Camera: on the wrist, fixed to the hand. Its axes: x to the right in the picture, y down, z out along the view.
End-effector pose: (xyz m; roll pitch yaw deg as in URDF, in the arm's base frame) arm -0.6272 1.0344 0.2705 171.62 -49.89 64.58
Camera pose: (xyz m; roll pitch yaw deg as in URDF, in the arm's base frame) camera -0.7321 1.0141 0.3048 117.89 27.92 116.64
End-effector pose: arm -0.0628 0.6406 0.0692 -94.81 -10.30 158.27
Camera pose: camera -0.0079 0.7002 0.1467 161.75 -46.62 -99.95
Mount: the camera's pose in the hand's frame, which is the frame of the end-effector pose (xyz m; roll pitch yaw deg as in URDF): -0.0146 -0.0748 -0.0823 -2.30 -37.44 -90.58
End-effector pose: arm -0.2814 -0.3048 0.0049 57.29 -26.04 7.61
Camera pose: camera -0.2515 -0.2717 -0.0980 24.67 17.97 -73.81
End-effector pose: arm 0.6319 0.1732 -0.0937 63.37 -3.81 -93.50
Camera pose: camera 0.6723 0.1784 -0.1982 1.36 25.90 177.84
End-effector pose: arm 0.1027 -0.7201 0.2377 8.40 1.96 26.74
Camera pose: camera 0.1147 -0.7834 0.1459 -4.64 -29.04 -62.70
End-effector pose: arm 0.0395 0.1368 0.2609 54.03 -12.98 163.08
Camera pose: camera 0.0231 0.1181 0.1515 10.74 16.26 76.44
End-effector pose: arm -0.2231 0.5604 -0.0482 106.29 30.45 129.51
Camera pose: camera -0.2765 0.4680 -0.0828 -61.43 53.12 -13.53
